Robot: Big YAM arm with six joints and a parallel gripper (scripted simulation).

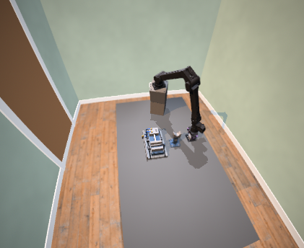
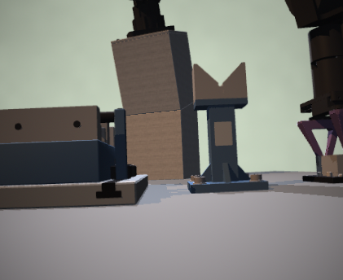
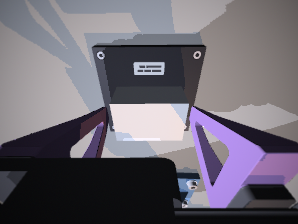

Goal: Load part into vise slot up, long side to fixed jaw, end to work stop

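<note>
The part is 10 mm below my hand. The rest, counted from my hand: dark work stop rod (340 mm to the right, 60 mm above, 30 mm ahead); then vise (370 mm to the right, 40 mm behind, 10 mm above); then black infeed plate (30 mm below, 10 mm to the left).
</note>
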